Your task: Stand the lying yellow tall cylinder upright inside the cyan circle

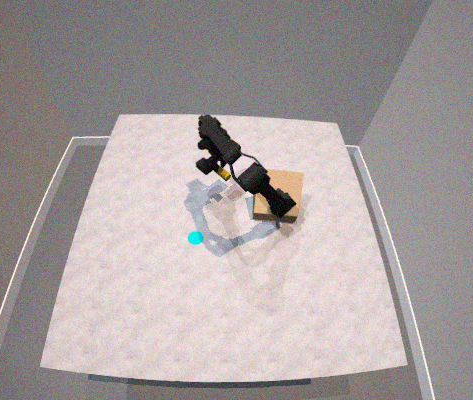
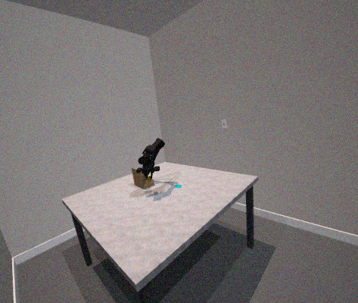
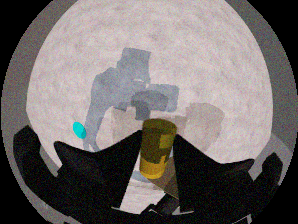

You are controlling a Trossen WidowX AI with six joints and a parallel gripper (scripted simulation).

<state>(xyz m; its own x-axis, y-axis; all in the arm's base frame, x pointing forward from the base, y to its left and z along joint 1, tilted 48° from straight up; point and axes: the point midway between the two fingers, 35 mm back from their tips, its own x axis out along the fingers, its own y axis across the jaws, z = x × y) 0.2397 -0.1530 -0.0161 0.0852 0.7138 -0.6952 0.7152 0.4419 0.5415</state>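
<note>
My gripper tip is now 9 cm short of the cyan circle, 24 cm to the right of it and 14 cm above it. Round my gripper tip: yellow tall cylinder: 1 cm behind, 2 cm to the left.
</note>
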